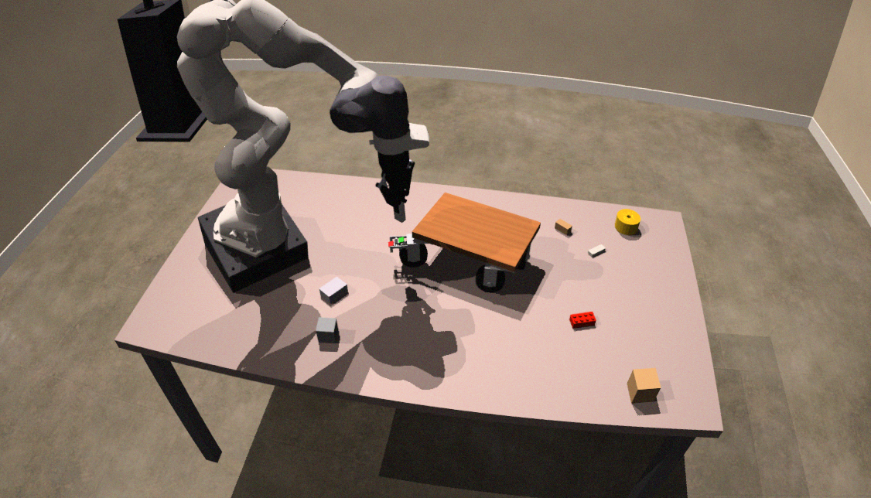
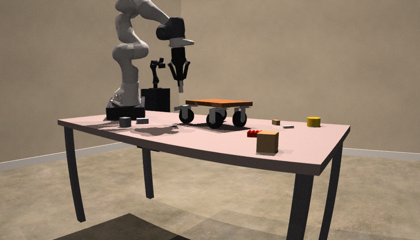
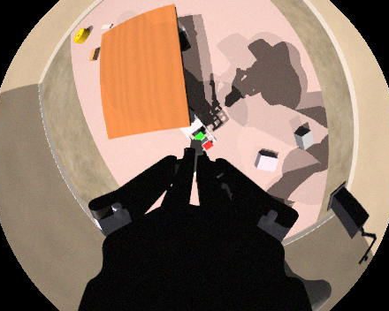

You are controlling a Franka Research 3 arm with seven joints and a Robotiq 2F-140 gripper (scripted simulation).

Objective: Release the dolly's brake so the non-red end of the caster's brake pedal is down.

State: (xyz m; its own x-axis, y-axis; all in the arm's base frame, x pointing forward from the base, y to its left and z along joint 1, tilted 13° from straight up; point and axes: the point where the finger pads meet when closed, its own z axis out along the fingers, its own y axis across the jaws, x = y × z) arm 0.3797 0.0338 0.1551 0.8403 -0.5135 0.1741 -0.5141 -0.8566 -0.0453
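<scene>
Now: hand 10 mm past the brake pedal and 120 mm above it. The rest, counted from my hand: red brick 500 mm ahead, 180 mm to the right, 180 mm below; small brown block 470 mm ahead, 200 mm to the left, 190 mm below; grey block 150 mm behind, 280 mm to the right, 170 mm below.
</scene>
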